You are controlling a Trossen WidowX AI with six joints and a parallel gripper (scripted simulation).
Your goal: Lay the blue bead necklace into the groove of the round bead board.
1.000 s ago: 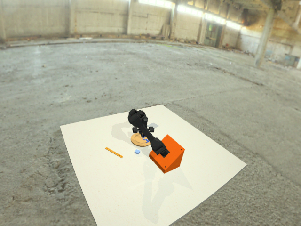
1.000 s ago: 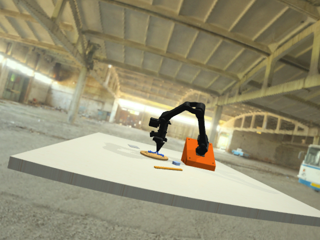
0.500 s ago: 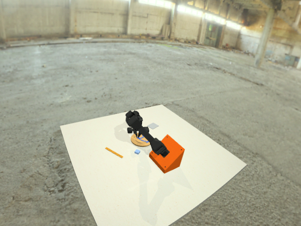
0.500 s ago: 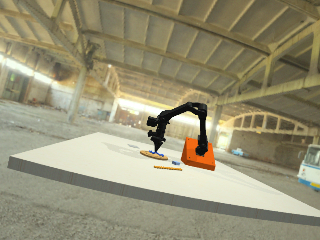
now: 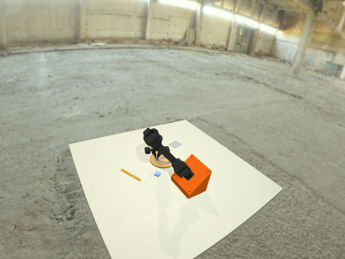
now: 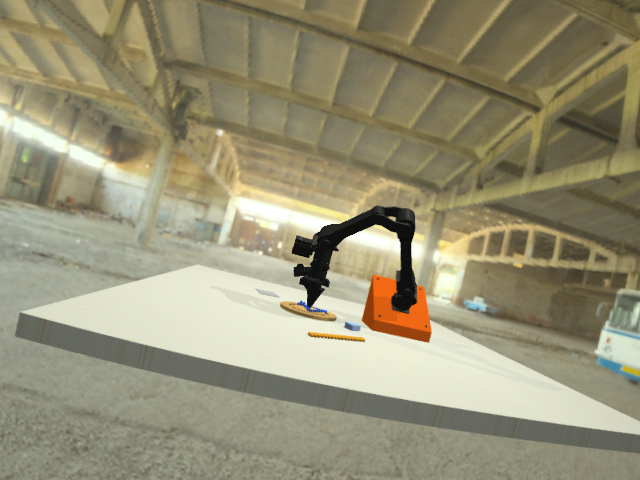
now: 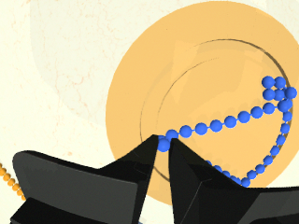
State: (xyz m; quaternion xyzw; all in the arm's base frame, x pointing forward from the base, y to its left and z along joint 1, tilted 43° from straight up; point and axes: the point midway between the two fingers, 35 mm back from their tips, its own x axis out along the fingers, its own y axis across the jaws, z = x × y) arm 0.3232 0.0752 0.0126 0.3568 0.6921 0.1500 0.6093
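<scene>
The round tan bead board lies 1 cm behind my gripper tip, 5 cm to the right of it and 2 cm below it. From my gripper tip the other things lie so: flat grey tile: 15 cm ahead, 28 cm to the right, 3 cm below; small light-blue block: 14 cm behind, 7 cm to the left, 2 cm below.
</scene>
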